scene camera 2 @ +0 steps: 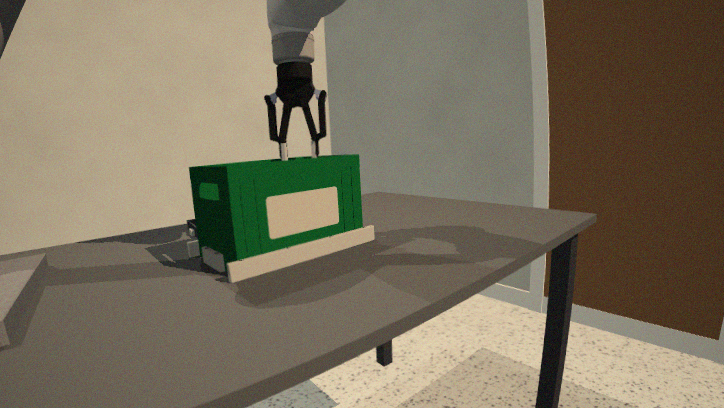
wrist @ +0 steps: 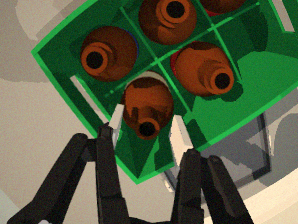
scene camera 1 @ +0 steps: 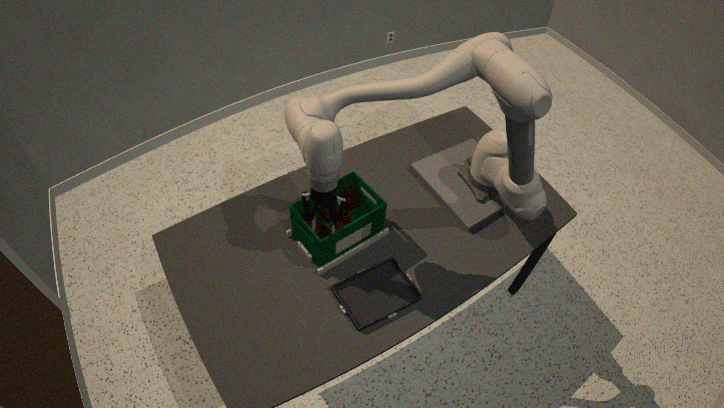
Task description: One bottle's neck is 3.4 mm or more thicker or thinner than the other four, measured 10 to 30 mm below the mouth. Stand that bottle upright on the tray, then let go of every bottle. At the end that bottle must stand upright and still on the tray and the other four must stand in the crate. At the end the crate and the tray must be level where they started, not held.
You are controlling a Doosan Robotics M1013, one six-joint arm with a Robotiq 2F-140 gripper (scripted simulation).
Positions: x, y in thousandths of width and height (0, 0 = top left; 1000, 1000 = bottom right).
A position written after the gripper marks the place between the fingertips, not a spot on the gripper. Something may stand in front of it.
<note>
In view: the gripper (scene camera 2: 415, 423), a black tray (scene camera 1: 519, 719), a crate (scene camera 2: 372, 504), a bottle (wrist: 495, 440) and a rail (scene camera 2: 346, 656).
The black tray shows as well in the wrist view (wrist: 827, 690). The crate also shows in the wrist view (wrist: 857, 190) and in scene camera 1 (scene camera 1: 509, 538). The gripper also shows in the wrist view (wrist: 495, 538). Scene camera 2 does not show the bottle, which is hidden by the crate.
</note>
